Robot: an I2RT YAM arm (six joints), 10 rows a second.
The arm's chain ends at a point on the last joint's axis. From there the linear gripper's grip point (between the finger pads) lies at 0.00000 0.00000 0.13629 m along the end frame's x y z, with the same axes.
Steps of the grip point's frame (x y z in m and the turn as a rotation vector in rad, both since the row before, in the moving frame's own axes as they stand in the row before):
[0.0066, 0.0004, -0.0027, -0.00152, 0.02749, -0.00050]
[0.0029, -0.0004, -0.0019, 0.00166, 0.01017, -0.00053]
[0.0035, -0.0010, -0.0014, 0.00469, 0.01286, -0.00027]
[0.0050, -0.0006, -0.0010, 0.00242, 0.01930, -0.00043]
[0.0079, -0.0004, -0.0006, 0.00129, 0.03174, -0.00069]
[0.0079, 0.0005, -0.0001, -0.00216, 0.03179, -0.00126]
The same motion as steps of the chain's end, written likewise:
[0.0029, 0.0002, -0.0026, -0.00152, 0.02749, -0.00050]
[0.0015, -0.0002, -0.0019, 0.00166, 0.01017, -0.00053]
[0.0017, -0.0004, -0.0014, 0.00469, 0.01286, -0.00027]
[0.0024, -0.0003, -0.0010, 0.00242, 0.01930, -0.00043]
[0.0036, -0.0002, -0.0005, 0.00129, 0.03174, -0.00069]
[0.0036, 0.0002, 0.0000, -0.00216, 0.03179, -0.00126]

